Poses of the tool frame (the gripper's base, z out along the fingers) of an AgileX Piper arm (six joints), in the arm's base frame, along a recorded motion.
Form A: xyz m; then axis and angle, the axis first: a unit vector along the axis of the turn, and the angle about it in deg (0 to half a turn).
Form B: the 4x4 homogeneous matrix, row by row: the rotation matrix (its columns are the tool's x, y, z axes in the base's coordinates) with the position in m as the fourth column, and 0 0 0 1 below. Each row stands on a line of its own. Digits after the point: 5 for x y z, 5 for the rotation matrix.
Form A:
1: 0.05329, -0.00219, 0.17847, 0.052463, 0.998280, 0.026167, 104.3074
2: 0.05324, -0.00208, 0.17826, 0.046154, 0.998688, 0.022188, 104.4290
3: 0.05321, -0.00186, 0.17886, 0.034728, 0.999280, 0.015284, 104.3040
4: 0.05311, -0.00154, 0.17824, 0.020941, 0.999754, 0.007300, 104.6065
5: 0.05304, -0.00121, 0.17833, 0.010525, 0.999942, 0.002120, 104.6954
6: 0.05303, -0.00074, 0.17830, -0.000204, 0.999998, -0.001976, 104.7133
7: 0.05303, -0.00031, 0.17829, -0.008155, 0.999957, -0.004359, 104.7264
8: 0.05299, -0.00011, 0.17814, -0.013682, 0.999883, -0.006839, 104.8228
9: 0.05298, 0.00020, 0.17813, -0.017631, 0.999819, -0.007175, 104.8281
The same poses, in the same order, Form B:
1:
-0.24369, 0.03996, 0.96903, 0.05329
0.09067, 0.99571, -0.01826, -0.00219
-0.96561, 0.08341, -0.24627, 0.17847
0, 0, 0, 1

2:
-0.24652, 0.03609, 0.96847, 0.05324
0.07907, 0.99672, -0.01702, -0.00208
-0.96591, 0.07238, -0.24857, 0.17826
0, 0, 0, 1

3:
-0.24556, 0.02847, 0.96896, 0.05321
0.05809, 0.99820, -0.01460, -0.00186
-0.96764, 0.05270, -0.24678, 0.17886
0, 0, 0, 1

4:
-0.25163, 0.01915, 0.96763, 0.05311
0.03328, 0.99938, -0.01113, -0.00154
-0.96725, 0.02940, -0.25211, 0.17824
0, 0, 0, 1

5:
-0.25354, 0.01114, 0.96726, 0.05304
0.01524, 0.99986, -0.00752, -0.00121
-0.96720, 0.01284, -0.25367, 0.17833
0, 0, 0, 1

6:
-0.25398, 0.00166, 0.96721, 0.05303
-0.00217, 1.00000, -0.00228, -0.00074
-0.96721, -0.00268, -0.25398, 0.17830
0, 0, 0, 1

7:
-0.25412, -0.00601, 0.96715, 0.05303
-0.01444, 0.99989, 0.00242, -0.00031
-0.96706, -0.01335, -0.25418, 0.17829
0, 0, 0, 1

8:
-0.25560, -0.01057, 0.96673, 0.05299
-0.02379, 0.99971, 0.00464, -0.00011
-0.96649, -0.02181, -0.25577, 0.17814
0, 0, 0, 1

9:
-0.25553, -0.01520, 0.96668, 0.05298
-0.02908, 0.99954, 0.00803, 0.00020
-0.96636, -0.02605, -0.25586, 0.17813
0, 0, 0, 1

